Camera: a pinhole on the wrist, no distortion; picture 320 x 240 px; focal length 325.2 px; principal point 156.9 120.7 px. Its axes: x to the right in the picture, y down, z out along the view. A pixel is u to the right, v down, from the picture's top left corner.
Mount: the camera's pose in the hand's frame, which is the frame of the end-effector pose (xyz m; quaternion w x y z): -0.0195 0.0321 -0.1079 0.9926 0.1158 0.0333 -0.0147
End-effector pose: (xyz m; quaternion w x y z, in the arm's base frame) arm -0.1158 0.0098 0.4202 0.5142 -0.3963 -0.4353 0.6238
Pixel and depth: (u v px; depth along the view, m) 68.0 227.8 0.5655
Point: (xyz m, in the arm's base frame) -0.5865 -0.1947 0.4964
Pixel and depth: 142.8 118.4 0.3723
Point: -0.3366 -0.0316 0.5521
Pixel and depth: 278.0 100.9 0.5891
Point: -0.5253 0.1951 0.6809
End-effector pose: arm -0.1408 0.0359 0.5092 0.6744 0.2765 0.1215 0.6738
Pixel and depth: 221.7 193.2 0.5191
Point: 0.0706 0.0652 0.8861
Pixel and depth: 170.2 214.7 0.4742
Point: 0.0199 -0.0137 0.8590
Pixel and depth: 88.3 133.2 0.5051
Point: 0.1182 -0.1339 0.7782
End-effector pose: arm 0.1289 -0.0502 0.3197 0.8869 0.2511 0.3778 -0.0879
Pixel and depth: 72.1 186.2 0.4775
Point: 0.3000 -0.2361 0.6326
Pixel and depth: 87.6 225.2 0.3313
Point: 0.2564 -0.1247 0.5323
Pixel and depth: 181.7 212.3 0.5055
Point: 0.4447 -0.2140 0.5428
